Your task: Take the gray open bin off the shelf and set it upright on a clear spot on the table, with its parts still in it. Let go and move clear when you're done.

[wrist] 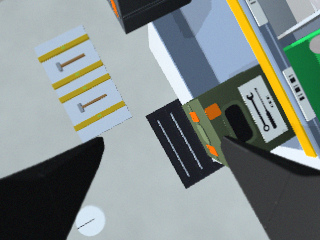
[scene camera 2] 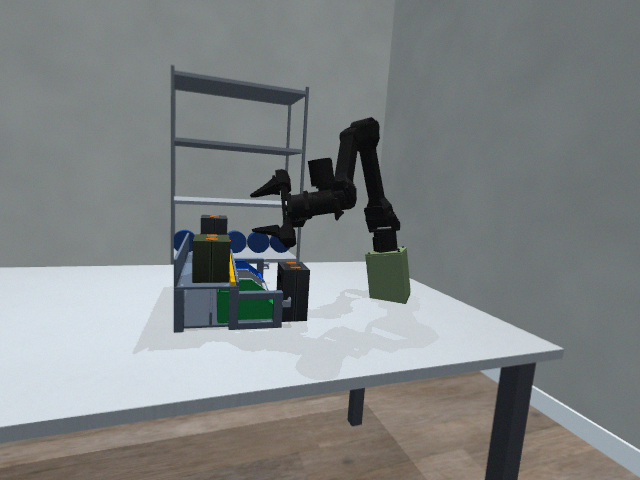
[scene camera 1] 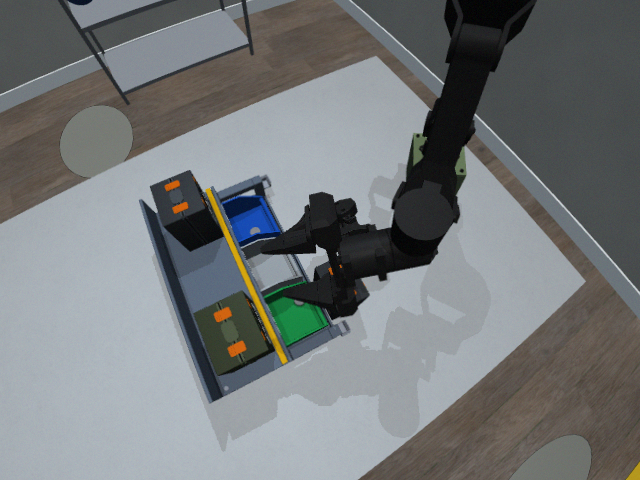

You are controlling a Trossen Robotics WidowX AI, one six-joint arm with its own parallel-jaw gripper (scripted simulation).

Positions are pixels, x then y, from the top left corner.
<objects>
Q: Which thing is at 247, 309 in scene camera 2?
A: A green bin.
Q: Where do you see a blue bin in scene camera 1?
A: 244, 212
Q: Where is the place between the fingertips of my gripper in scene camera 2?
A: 251, 213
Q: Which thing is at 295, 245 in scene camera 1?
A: My gripper.
</objects>
